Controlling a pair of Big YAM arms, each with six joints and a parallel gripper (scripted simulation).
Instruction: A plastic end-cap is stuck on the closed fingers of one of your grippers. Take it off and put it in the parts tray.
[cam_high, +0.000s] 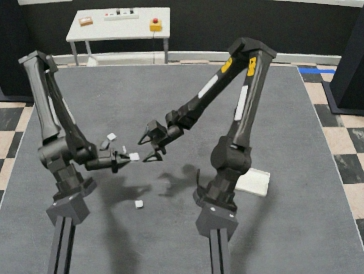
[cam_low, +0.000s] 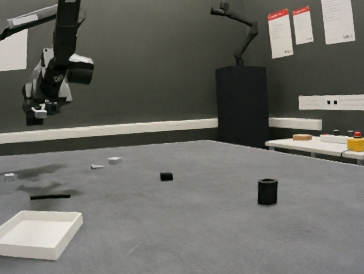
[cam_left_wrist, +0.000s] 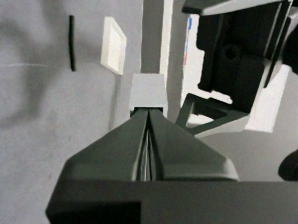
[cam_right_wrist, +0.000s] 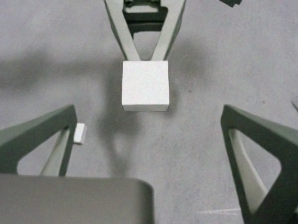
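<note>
My right hand is 500 mm to the left of the white parts tray, 220 mm above it and 20 mm short of it. Round my right hand: screw 220 mm below, 160 mm ahead, 130 mm to the left.
</note>
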